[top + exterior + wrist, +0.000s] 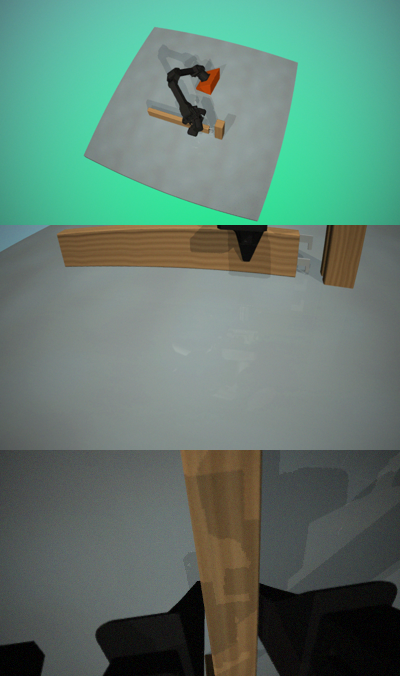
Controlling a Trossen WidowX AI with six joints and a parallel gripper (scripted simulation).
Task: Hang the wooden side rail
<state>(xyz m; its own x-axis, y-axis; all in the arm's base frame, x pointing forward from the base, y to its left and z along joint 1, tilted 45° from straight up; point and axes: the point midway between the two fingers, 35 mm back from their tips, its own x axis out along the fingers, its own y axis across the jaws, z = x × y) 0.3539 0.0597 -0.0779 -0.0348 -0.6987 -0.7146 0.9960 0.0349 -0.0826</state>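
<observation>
My gripper tip is 1 cm past the headboard post, 15 cm to the right of it and 6 cm below it.
</observation>
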